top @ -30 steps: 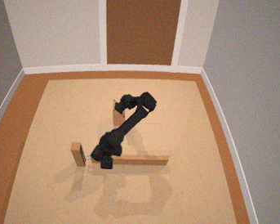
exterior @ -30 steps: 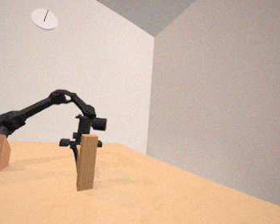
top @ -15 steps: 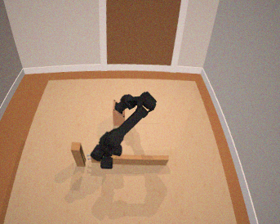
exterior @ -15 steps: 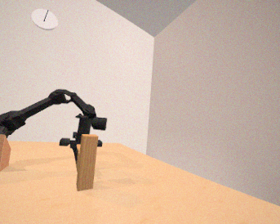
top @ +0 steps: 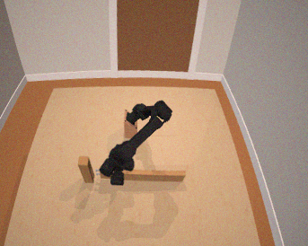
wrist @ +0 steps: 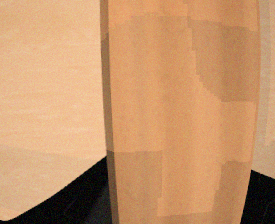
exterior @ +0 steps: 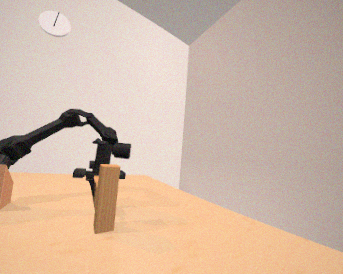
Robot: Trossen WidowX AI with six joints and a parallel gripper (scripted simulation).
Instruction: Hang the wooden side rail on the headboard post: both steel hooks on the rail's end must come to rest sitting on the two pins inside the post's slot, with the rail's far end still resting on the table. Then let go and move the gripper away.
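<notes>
The headboard post lies 160 mm to the right of my gripper tip, 50 mm above it and 20 mm ahead of it.
</notes>
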